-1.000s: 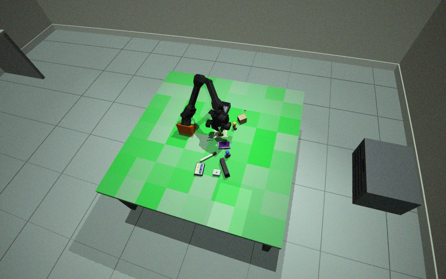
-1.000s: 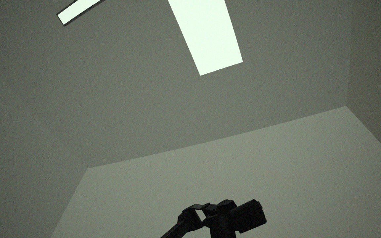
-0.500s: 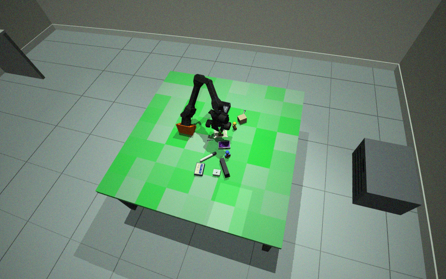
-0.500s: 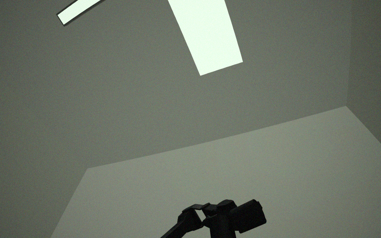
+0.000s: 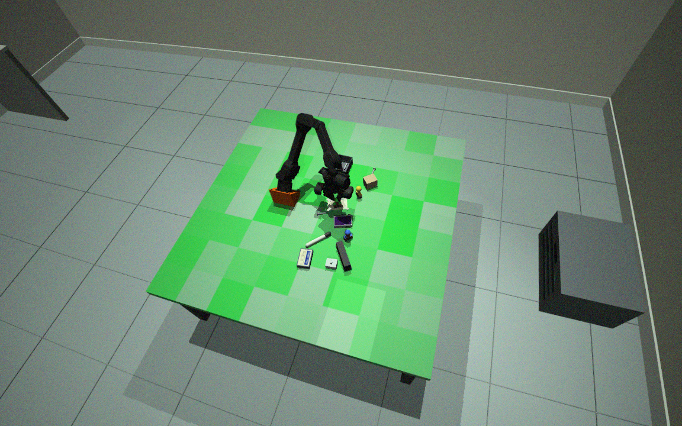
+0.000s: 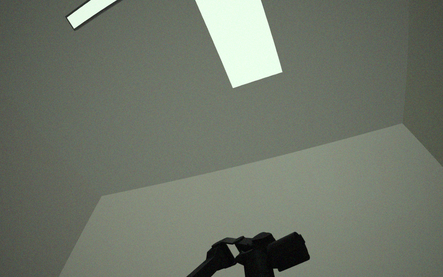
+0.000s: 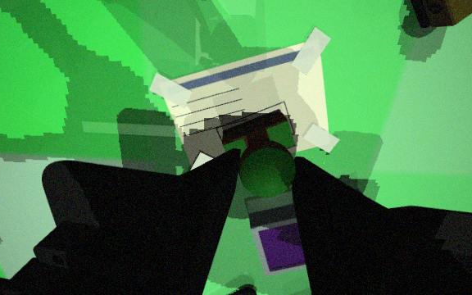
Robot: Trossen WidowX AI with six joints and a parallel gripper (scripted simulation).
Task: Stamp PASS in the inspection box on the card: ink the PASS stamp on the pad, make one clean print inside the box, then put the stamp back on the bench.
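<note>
Now: gripper tip 20 mm above the green-knobbed stamp. Round my gripper tip: red stamp 110 mm to the left, 50 mm behind, 20 mm below; cream card 50 mm below, 10 mm to the left, 10 mm behind; purple ink pad 90 mm to the right, 60 mm ahead, 40 mm below.
</note>
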